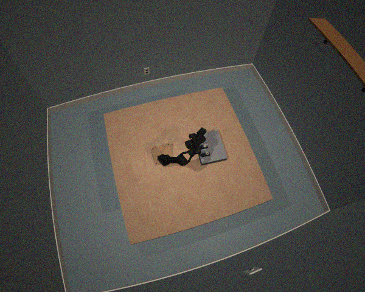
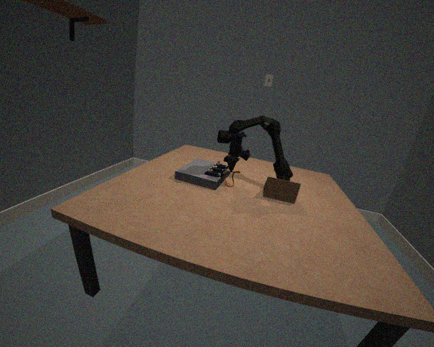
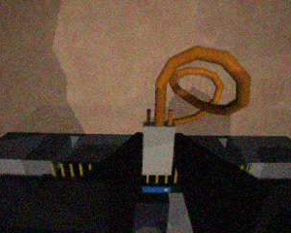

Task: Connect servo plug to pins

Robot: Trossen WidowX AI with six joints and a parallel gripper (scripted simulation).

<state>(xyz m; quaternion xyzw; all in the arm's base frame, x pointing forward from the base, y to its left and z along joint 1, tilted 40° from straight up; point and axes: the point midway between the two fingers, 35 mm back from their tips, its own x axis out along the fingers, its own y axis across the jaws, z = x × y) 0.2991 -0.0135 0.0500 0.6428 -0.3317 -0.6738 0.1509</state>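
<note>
Right now the blue band is 40 mm ahead of my gripper tip and 10 mm to the right of it. The rest, counted from my gripper tip: grey holder 190 mm ahead, 50 mm to the right, 50 mm below.
</note>
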